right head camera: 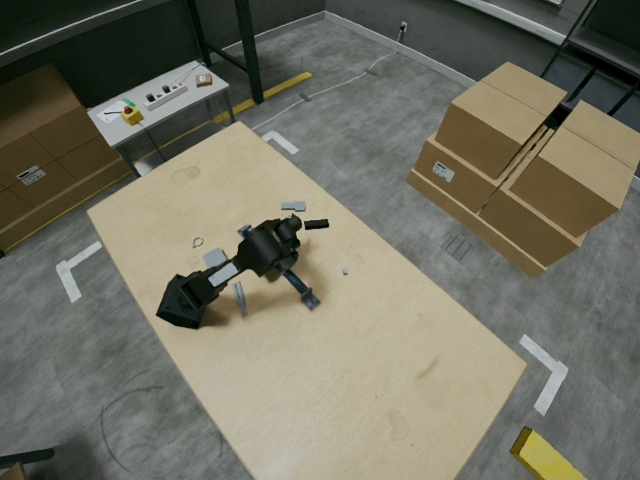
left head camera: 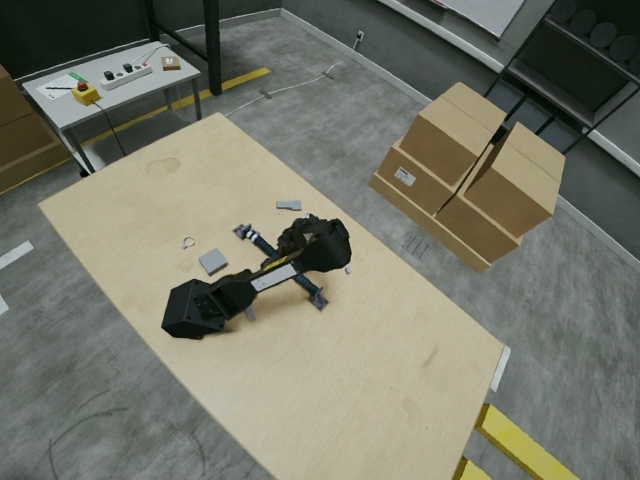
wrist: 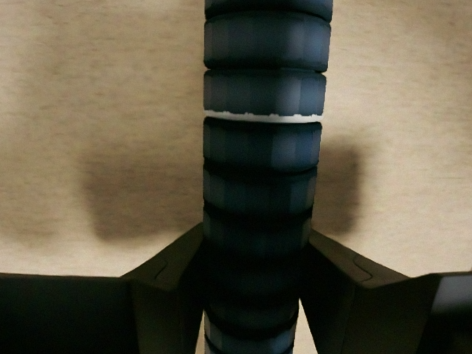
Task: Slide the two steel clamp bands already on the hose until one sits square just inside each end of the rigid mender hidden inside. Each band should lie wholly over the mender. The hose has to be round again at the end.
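The dark blue ribbed hose (left head camera: 307,283) (right head camera: 295,281) (wrist: 265,90) runs between two grey end holders on the table. Its middle is under the arm in both head views. In the left head view, bright steel clamp bands (left head camera: 251,235) sit close together near its upper-left end. The arm covers that end in the right head view. In the wrist view, a thin pale ring (wrist: 262,118) crosses the hose ahead of the fingers; I cannot tell what it is. My gripper (wrist: 249,233) is shut on the hose, one finger on each side. The mender is hidden inside.
The holders (left head camera: 240,230) (left head camera: 320,299) (right head camera: 311,299) stand on the wooden table (left head camera: 361,372) (right head camera: 336,387). Around them lie a grey block (left head camera: 212,261) (right head camera: 214,256), a small loose ring (left head camera: 189,241) (right head camera: 197,241), a grey flat piece (left head camera: 288,205) (right head camera: 293,206), a forked grey piece (right head camera: 239,299) and a black bar (right head camera: 316,224).
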